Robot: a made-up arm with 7 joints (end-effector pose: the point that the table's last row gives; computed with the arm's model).
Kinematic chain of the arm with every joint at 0, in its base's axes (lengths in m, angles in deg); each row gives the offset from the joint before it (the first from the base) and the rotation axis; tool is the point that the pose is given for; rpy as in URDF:
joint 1: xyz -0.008 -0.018 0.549 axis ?
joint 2: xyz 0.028 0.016 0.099 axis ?
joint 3: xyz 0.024 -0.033 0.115 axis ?
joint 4: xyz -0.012 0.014 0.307 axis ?
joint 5: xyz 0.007 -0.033 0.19 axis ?
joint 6: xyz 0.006 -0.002 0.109 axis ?
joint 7: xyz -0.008 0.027 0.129 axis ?
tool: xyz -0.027 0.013 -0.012 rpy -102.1 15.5 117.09
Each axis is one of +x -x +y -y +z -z.
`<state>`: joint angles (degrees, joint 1 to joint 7).
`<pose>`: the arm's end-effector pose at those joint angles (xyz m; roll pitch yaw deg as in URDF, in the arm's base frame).
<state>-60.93 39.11 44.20 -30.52 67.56 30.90 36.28</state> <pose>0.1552 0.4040 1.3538 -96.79 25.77 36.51</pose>
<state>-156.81 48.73 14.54 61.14 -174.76 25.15 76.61</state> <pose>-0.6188 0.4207 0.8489 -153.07 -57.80 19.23</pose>
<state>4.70 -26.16 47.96 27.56 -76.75 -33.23 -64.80</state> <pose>-0.2893 -0.1888 1.3580 -128.63 63.44 -172.13</pose>
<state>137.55 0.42 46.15 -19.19 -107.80 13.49 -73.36</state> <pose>0.0858 -0.0399 1.4675 -87.91 -6.85 113.55</pose>
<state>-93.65 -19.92 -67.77 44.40 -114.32 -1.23 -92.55</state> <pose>-0.2430 -0.0919 1.3693 -143.45 28.66 101.29</pose>
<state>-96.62 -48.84 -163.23 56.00 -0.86 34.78 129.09</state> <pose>-0.0051 -0.6286 0.7699 99.03 22.17 102.98</pose>
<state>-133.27 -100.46 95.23 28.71 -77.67 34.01 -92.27</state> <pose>0.6572 -0.4016 0.5473 -35.58 72.87 61.53</pose>
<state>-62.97 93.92 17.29 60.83 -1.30 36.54 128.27</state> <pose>0.3248 0.4005 0.2309 94.18 -28.65 -113.69</pose>
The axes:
joint 1: -z
joint 2: +y
joint 3: -z
joint 4: +y
joint 5: -z
joint 6: +y
joint 7: -z

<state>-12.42 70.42 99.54 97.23 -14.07 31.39 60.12</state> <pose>0.4043 -0.3392 0.7479 76.55 63.00 65.15</pose>
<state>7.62 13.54 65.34 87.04 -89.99 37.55 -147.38</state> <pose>0.3070 -0.3939 1.0144 107.12 61.44 172.72</pose>
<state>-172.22 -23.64 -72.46 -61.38 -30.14 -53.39 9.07</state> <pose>0.2568 0.3244 1.0785 112.53 54.29 -48.71</pose>
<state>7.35 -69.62 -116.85 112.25 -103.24 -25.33 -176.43</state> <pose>-0.2162 0.3453 0.6464 143.63 38.84 -59.25</pose>
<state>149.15 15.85 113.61 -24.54 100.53 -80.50 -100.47</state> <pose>-0.2986 -0.2529 1.2860 60.31 72.83 -14.50</pose>
